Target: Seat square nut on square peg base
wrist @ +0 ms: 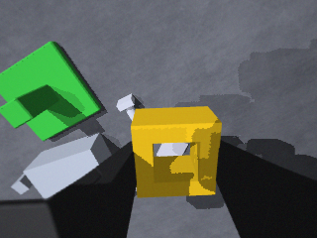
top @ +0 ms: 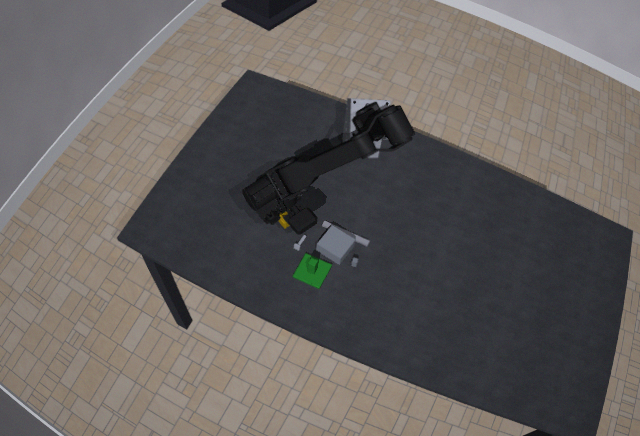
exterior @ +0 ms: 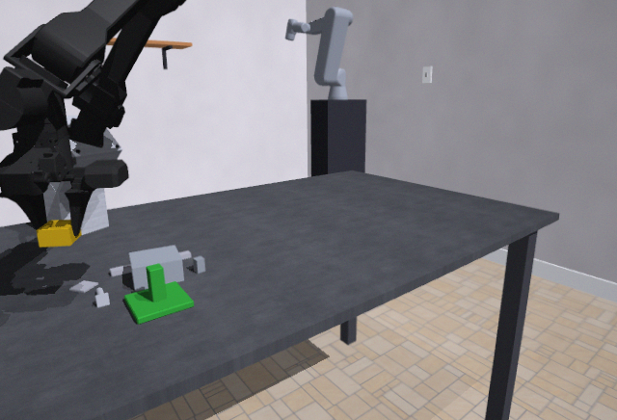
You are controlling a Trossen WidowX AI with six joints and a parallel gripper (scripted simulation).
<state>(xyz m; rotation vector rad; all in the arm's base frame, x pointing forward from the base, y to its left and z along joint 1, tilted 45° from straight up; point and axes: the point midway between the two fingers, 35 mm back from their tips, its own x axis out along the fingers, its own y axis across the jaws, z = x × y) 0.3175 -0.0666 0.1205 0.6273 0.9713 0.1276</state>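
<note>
My gripper is now 70 mm past the grey square nut, 120 mm to the right of it and 130 mm above it. From my hand the other things lie so: flat tile: 80 mm behind, 150 mm below.
</note>
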